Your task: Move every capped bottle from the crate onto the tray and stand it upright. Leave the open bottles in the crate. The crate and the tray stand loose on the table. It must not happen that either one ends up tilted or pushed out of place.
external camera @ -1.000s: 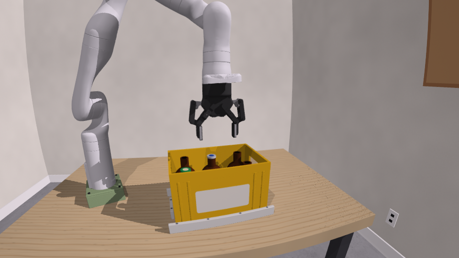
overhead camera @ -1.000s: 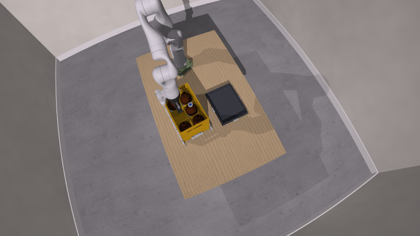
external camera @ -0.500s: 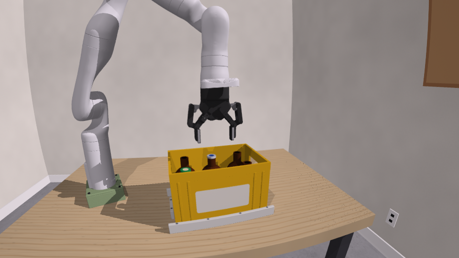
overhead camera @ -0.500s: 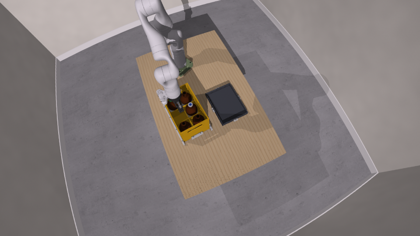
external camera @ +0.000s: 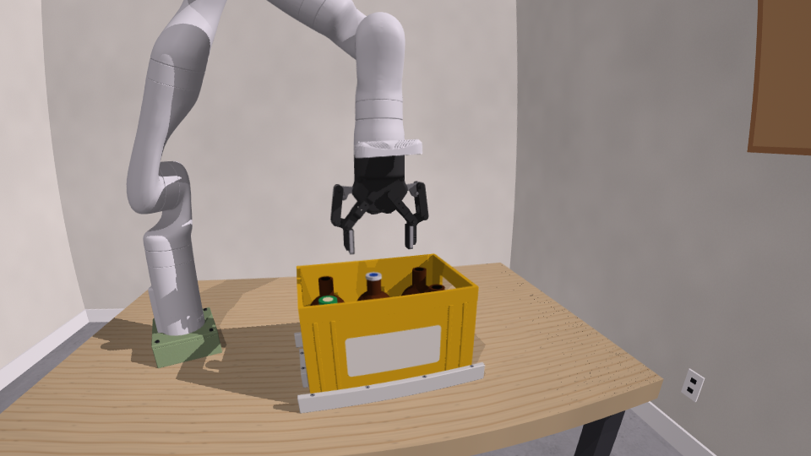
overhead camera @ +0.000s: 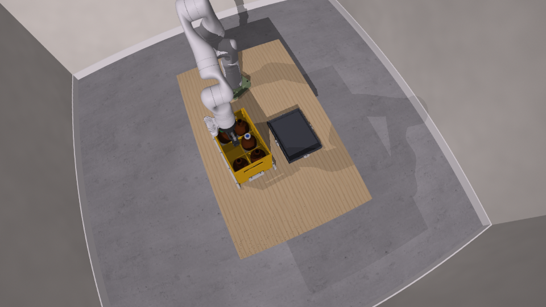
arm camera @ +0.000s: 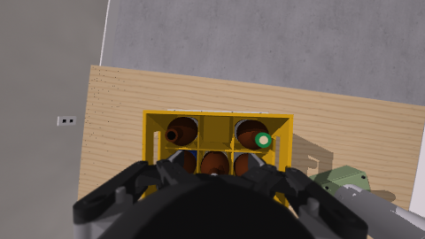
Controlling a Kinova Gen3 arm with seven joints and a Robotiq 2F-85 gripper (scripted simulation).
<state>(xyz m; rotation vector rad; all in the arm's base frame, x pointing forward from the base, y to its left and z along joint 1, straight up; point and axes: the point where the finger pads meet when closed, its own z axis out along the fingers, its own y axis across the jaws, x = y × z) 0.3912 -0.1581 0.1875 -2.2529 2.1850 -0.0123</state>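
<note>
The blue-capped brown bottle lies 150 mm below my hand and 70 mm to the left of it. Round my hand: yellow crate 150 mm below, 30 mm to the left; then dark tray 300 mm to the left, 220 mm below, 40 mm ahead.
</note>
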